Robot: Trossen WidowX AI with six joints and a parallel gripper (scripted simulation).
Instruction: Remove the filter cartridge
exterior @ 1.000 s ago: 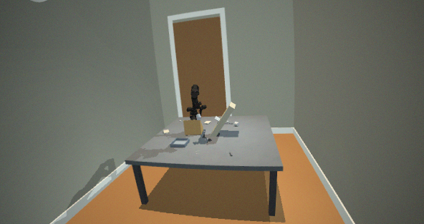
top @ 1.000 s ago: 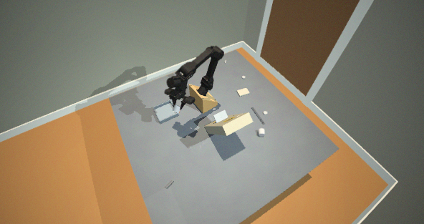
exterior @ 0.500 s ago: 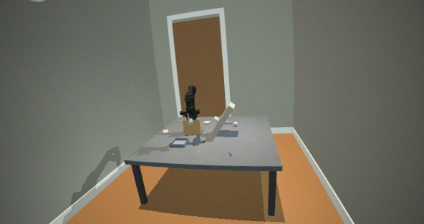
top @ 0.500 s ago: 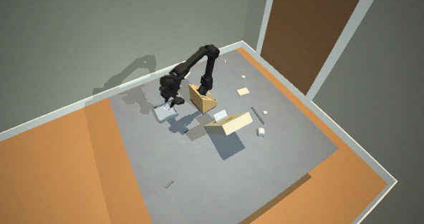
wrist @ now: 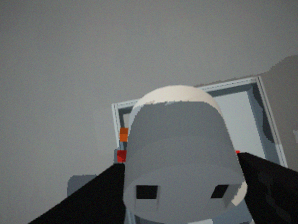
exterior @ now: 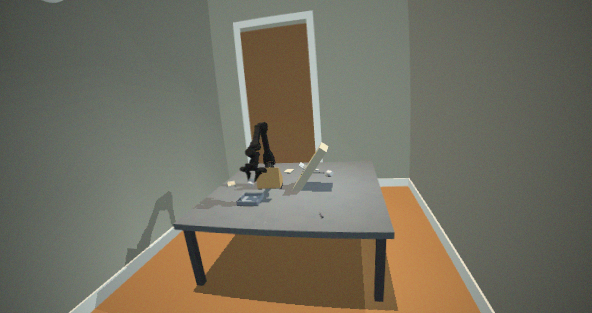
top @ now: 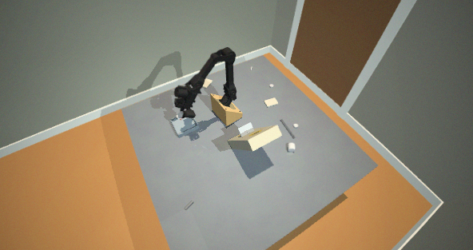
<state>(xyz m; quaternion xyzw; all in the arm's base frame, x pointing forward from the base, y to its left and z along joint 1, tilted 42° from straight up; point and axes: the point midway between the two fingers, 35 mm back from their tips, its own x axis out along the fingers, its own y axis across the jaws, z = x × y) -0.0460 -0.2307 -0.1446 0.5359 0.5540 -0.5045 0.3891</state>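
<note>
The blue-grey tray lies 140 mm below my gripper tip, 30 mm behind it and 10 mm to the left of it. Also, from my gripper tip: filter cartridge: right at my gripper tip; then cream service panel: 380 mm ahead, 270 mm to the left, 10 mm above.
</note>
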